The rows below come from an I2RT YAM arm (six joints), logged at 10 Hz.
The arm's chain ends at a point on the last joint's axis. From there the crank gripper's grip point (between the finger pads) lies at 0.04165 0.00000 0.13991 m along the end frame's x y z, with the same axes.
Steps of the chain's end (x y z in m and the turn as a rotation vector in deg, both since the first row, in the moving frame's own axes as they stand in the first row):
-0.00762, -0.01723, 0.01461, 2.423, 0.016, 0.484
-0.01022, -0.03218, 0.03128, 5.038, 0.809, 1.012
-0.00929, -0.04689, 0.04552, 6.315, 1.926, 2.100
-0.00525, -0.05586, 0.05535, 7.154, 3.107, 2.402
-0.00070, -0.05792, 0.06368, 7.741, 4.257, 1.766
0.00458, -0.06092, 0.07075, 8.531, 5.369, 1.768
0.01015, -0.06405, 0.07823, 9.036, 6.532, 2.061
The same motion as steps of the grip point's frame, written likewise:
-0.00756, -0.02279, 0.01448, 2.423, 0.016, 0.484
-0.00815, -0.04369, 0.03017, 5.038, 0.809, 1.012
-0.00437, -0.06059, 0.04328, 6.315, 1.926, 2.100
0.00258, -0.07123, 0.05191, 7.154, 3.107, 2.402
0.00981, -0.07510, 0.05903, 7.741, 4.257, 1.766
0.01774, -0.07987, 0.06480, 8.531, 5.369, 1.768
0.02610, -0.08382, 0.07099, 9.036, 6.532, 2.061

